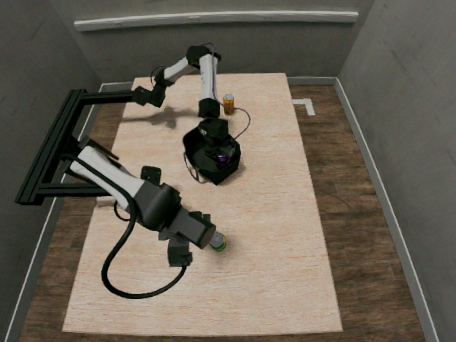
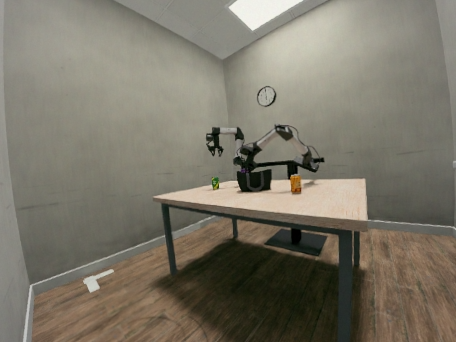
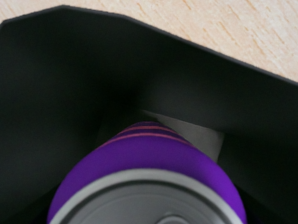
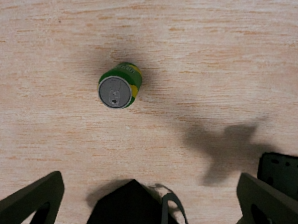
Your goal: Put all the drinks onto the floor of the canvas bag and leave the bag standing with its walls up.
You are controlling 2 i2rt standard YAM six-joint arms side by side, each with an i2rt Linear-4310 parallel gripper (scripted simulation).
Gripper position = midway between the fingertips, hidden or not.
I see my right gripper [image 1: 190,233] and a black canvas bag [image 1: 193,141].
The black canvas bag is seen too in image 3 [image 3: 66,66]. My right gripper is seen too in image 4 [image 4: 149,180].
